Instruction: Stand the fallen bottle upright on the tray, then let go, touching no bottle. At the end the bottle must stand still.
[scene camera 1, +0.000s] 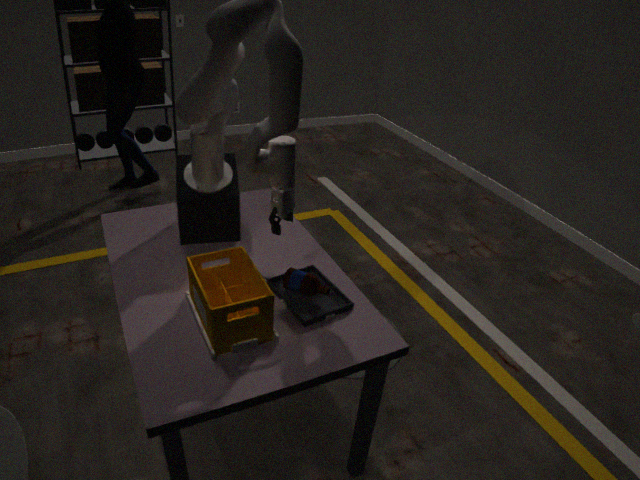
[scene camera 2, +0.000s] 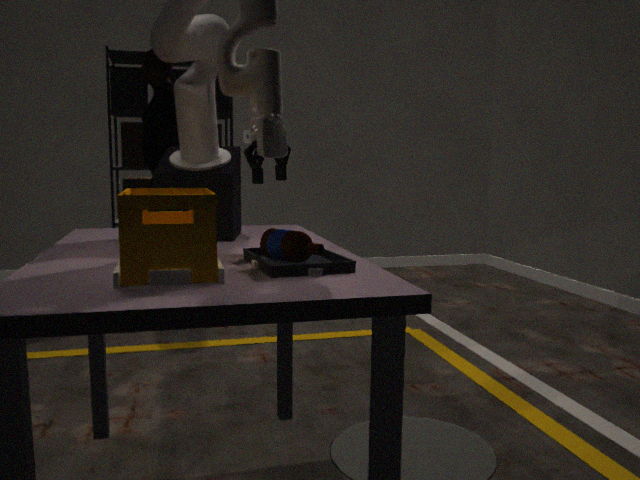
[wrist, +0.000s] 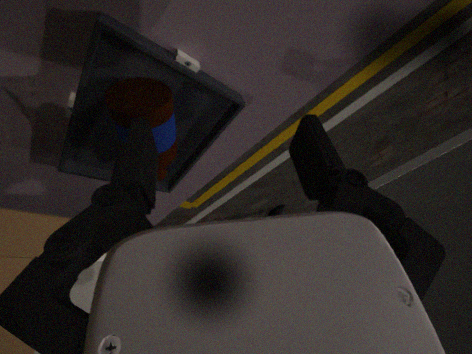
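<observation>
The fallen bottle (scene camera 1: 310, 283) (scene camera 2: 295, 245) (wrist: 141, 96) is dark red-brown with a blue band. It lies on its side on the dark tray (scene camera 1: 315, 310) (scene camera 2: 289, 269) (wrist: 200, 114), its neck towards the right in both scene views. In the wrist view its base end faces the camera, and one finger hides part of it. My gripper (scene camera 1: 276, 230) (scene camera 2: 269, 179) (wrist: 227, 134) is open and empty, fingers pointing down. It hangs well above the table, behind the tray as seen in the scene views, and touches neither bottle nor tray.
A yellow crate (scene camera 1: 222, 335) (scene camera 2: 168, 249) with inner dividers stands left of the tray on the table (scene camera 1: 180, 384) (scene camera 2: 248, 297). The arm's dark pedestal (scene camera 1: 209, 217) (scene camera 2: 227, 206) is behind the crate. A person (scene camera 1: 121, 77) (scene camera 2: 161, 121) stands near the shelf rack at the back.
</observation>
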